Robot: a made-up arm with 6 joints. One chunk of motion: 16 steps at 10 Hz.
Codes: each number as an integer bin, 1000 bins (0 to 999) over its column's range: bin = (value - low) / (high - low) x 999, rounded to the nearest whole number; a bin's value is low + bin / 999 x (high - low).
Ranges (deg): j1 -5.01..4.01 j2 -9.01..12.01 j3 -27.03..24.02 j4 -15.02..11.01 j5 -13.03..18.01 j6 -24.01..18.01
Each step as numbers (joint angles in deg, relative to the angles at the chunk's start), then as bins.
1 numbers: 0.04 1.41 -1.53 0.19 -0.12 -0.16
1 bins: 559 495 499 584 415 567
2 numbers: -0.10 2.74 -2.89 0.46 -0.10 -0.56
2 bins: 544 558 472 594 416 558
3 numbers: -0.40 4.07 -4.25 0.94 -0.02 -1.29
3 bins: 511 622 446 613 419 540
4 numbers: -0.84 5.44 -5.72 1.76 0.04 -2.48
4 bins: 462 687 417 644 421 512
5 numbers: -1.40 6.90 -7.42 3.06 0.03 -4.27
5 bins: 400 756 384 694 420 469
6 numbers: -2.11 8.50 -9.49 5.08 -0.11 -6.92
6 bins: 321 832 343 771 416 406
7 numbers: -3.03 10.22 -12.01 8.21 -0.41 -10.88
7 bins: 219 914 294 892 406 312
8 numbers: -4.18 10.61 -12.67 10.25 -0.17 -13.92
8 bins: 92 932 281 970 414 240
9 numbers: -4.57 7.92 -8.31 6.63 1.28 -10.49
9 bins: 49 805 366 831 461 321
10 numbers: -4.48 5.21 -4.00 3.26 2.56 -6.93
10 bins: 59 676 451 702 502 406
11 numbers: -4.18 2.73 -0.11 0.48 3.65 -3.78
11 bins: 92 558 527 595 537 481
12 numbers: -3.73 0.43 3.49 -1.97 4.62 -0.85
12 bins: 142 449 597 501 568 551
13 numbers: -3.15 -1.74 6.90 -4.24 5.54 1.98
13 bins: 206 346 664 414 598 618
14 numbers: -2.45 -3.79 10.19 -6.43 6.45 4.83
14 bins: 284 248 728 330 627 686
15 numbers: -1.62 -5.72 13.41 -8.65 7.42 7.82
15 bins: 375 156 791 244 658 757
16 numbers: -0.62 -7.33 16.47 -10.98 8.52 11.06
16 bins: 486 80 851 155 694 834
